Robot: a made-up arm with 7 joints.
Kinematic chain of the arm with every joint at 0, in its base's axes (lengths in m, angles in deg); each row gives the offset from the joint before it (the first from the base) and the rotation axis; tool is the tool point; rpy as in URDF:
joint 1: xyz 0 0 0.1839 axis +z
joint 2: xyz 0 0 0 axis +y
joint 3: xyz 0 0 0.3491 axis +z
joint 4: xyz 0.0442 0 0 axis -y
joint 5: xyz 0.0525 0 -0.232 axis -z
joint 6: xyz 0 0 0 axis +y
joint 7: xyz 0.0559 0 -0.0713 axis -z
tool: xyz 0 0 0 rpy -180 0 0
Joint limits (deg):
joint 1: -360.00..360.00
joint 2: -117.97..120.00
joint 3: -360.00..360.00
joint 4: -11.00..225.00
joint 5: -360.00..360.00
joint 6: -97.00..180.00
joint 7: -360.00..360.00
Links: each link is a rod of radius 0.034 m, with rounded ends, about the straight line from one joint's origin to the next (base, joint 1, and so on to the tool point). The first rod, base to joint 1, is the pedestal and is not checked.
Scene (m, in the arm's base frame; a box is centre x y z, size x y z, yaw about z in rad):
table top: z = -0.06
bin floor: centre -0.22 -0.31 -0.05 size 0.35 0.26 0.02 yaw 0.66
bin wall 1: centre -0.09 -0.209 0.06 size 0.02 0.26 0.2 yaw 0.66
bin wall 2: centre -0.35 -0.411 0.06 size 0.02 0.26 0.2 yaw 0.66
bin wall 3: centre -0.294 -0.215 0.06 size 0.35 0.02 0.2 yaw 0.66
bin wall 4: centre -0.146 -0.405 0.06 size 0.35 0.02 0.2 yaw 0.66
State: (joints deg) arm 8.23 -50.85 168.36 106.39 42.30 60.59 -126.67
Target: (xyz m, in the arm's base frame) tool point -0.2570 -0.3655 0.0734
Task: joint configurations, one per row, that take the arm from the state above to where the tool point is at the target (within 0.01 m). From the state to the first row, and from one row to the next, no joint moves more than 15 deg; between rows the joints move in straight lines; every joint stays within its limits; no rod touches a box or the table.
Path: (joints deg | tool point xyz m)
1: 18.53 -44.97 177.10 96.61 41.96 65.53 -126.67 | -0.5059 -0.1802 0.2219
2: 28.83 -39.10 185.83 86.82 41.63 70.47 -126.67 | -0.3962 -0.2957 0.2346
3: 39.13 -33.22 194.57 77.04 41.29 75.41 -126.67 | -0.2570 -0.3655 0.2512
4: 40.07 -44.72 193.50 77.43 41.40 73.37 -126.67 | -0.2639 -0.3714 0.1630
5: 41.02 -56.22 192.43 77.82 41.52 71.34 -126.67 | -0.2570 -0.3655 0.0734

